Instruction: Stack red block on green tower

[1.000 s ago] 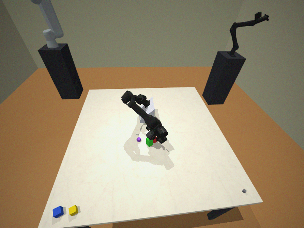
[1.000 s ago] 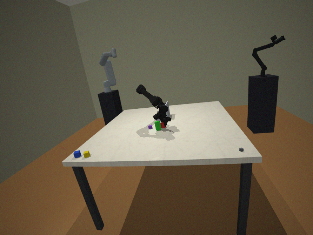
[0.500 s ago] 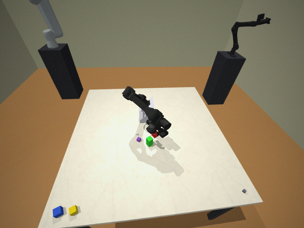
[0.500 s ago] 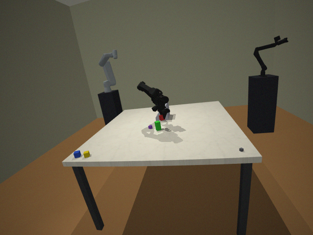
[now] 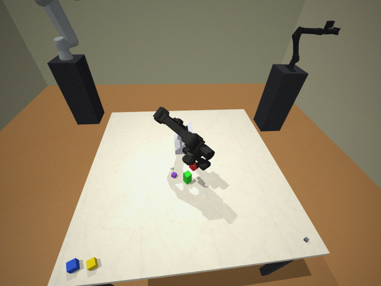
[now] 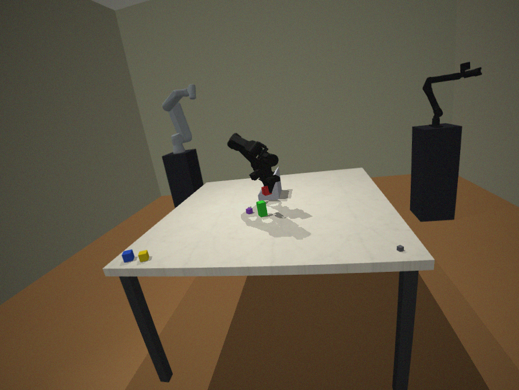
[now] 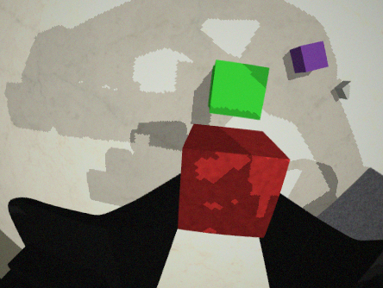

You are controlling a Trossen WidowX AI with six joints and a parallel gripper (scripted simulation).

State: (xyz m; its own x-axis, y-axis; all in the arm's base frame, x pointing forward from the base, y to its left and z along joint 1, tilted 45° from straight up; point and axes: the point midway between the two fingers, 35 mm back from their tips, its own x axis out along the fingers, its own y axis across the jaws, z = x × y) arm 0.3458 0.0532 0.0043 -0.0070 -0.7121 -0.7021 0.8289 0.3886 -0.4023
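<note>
My gripper tip is now 130 mm to the left of the purple cube, 110 mm above it and 20 mm past it. From my gripper tip the other things lie so: white cube (140 mm to the right, 110 mm below, 80 mm behind); yellow block (510 mm to the right, 440 mm ahead, 100 mm below); red block (10 mm to the right, 10 mm ahead, 10 mm above).
</note>
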